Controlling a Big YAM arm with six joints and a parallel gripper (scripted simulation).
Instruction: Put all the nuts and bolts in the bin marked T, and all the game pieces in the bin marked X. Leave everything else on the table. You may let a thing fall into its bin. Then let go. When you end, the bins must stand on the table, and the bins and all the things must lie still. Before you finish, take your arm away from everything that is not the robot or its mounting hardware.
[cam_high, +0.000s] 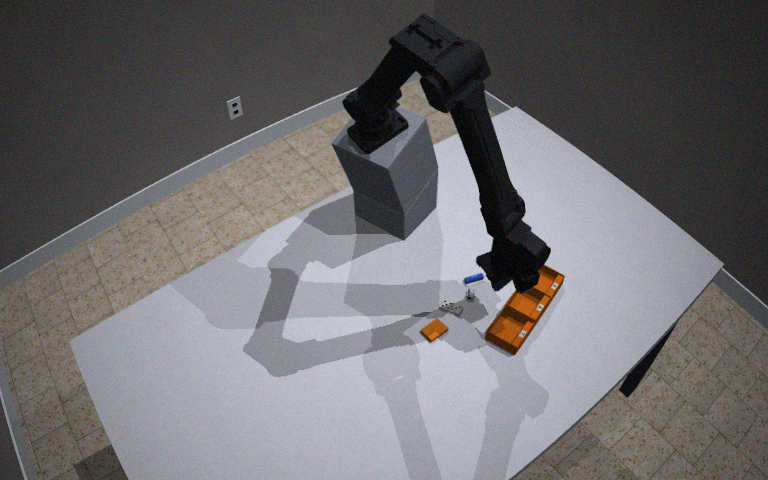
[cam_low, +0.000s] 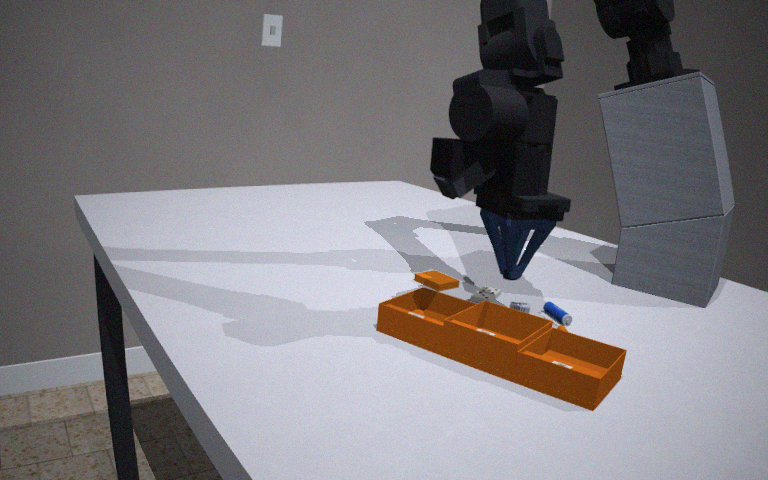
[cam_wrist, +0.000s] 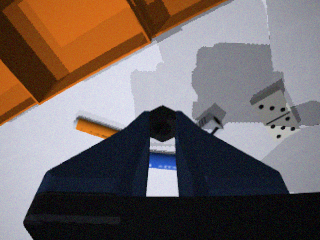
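My hand is 9 cm to the left of the white domino, 7 cm above it and 5 cm past it. Round my hand: small silver metal piece: 6 cm below, 5 cm behind, 3 cm to the right; black fastener: 1 cm below; orange three-part bin row: 6 cm ahead, 5 cm to the left, 5 cm below.
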